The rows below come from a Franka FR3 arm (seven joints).
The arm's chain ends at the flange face. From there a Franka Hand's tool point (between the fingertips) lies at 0.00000 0.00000 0.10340 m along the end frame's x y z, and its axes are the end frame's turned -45 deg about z.
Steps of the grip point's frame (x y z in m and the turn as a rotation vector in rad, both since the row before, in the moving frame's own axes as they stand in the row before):
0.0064, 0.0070, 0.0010, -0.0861, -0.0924, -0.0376
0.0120, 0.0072, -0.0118, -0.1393, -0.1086, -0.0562
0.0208, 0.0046, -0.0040, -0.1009, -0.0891, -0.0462
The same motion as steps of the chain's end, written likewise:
0.0097, -0.0126, 0.0018, -0.1262, -0.0045, -0.0376
0.0108, -0.0214, -0.0102, -0.1753, 0.0217, -0.0562
0.0168, -0.0253, -0.0031, -0.1344, 0.0083, -0.0462

